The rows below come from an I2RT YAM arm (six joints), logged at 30 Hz.
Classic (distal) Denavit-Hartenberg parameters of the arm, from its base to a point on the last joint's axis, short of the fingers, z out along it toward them. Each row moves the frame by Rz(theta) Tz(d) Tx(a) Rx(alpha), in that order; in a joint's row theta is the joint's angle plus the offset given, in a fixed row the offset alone. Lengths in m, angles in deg.
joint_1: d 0.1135  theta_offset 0  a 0.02  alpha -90
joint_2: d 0  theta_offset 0  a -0.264  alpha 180
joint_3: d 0  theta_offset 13.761  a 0.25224  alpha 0
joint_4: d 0  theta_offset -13.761  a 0.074  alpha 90
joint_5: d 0  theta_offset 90  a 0  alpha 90
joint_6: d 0.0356  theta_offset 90  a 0  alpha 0
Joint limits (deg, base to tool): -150..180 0..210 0..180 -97..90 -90..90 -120..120
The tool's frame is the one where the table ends.
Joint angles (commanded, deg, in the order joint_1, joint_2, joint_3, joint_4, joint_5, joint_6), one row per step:
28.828 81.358 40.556 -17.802 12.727 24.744
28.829 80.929 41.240 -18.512 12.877 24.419
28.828 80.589 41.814 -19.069 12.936 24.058
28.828 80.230 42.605 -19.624 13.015 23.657
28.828 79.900 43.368 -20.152 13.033 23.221
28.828 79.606 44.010 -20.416 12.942 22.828
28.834 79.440 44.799 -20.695 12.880 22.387
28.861 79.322 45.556 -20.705 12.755 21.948
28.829 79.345 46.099 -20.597 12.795 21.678
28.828 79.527 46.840 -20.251 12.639 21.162
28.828 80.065 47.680 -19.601 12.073 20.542
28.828 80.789 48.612 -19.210 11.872 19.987
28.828 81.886 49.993 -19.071 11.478 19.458
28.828 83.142 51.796 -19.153 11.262 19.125
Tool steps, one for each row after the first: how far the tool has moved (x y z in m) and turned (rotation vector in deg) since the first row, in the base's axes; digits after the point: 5 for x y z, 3 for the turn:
0.00081 0.00035 0.00450 -0.098 -0.432 0.192
0.00149 0.00067 0.00825 -0.171 -0.788 0.459
0.00274 0.00131 0.01319 -0.170 -1.364 0.745
0.00389 0.00193 0.01794 -0.161 -1.892 1.090
0.00500 0.00261 0.02220 0.002 -2.472 1.456
0.00659 0.00355 0.02670 0.114 -3.071 1.850
0.00839 0.00478 0.03114 0.358 -3.816 2.293
0.01008 0.00551 0.03401 0.462 -4.406 2.449
0.01269 0.00704 0.03750 0.693 -5.186 2.940
0.01633 0.00944 0.04024 1.178 -5.873 3.748
0.02020 0.01171 0.04234 1.266 -6.380 4.299
0.02539 0.01484 0.04476 1.428 -6.663 4.945
0.03161 0.01841 0.04834 1.593 -7.034 5.330

